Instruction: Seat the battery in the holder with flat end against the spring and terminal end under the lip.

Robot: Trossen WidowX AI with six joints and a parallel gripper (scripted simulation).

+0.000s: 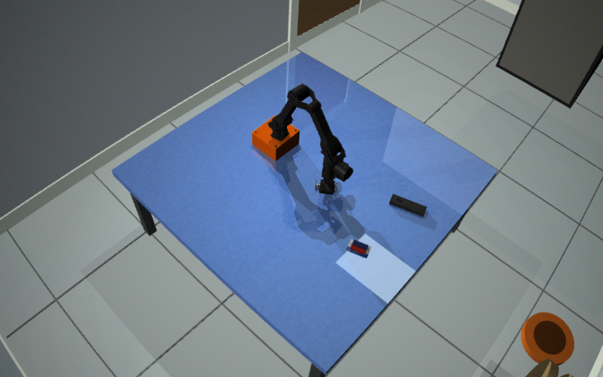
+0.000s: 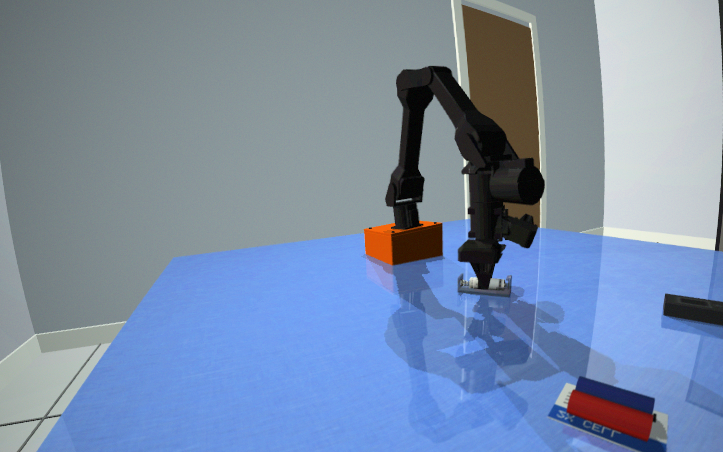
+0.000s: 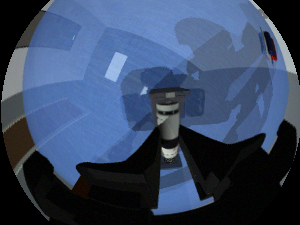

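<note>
The battery lies 10 mm above my gripper tip. Round my gripper tip: black bar-shaped block: 340 mm ahead, 130 mm to the left, 10 mm above.
</note>
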